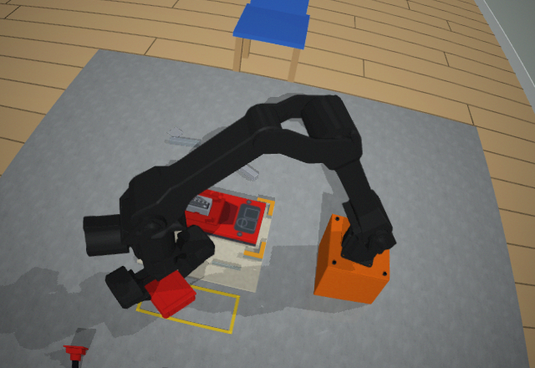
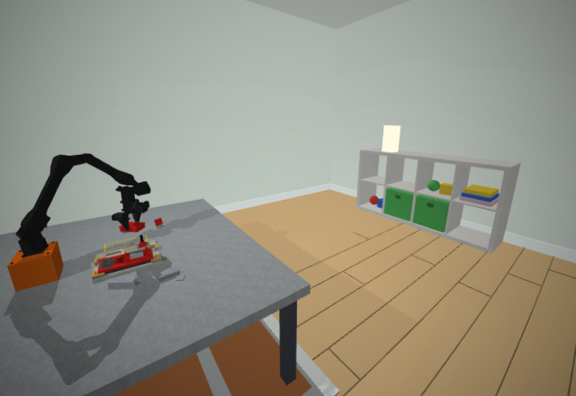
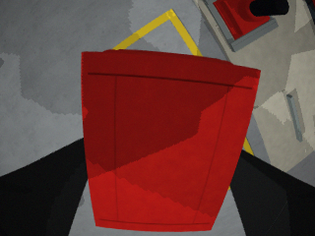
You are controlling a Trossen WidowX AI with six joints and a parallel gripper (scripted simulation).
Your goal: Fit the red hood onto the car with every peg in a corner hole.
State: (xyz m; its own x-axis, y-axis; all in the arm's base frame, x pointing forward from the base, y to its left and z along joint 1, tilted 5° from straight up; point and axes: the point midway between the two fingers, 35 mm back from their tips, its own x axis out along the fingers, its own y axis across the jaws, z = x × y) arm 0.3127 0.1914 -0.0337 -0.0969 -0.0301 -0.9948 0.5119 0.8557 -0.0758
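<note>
Right now the beige jig plate is 20 cm to the right of my gripper tip and 6 cm below it. The rest, counted from my gripper tip: red hood 1 cm above; grey bar 40 cm to the right, 6 cm below, 1 cm behind.
</note>
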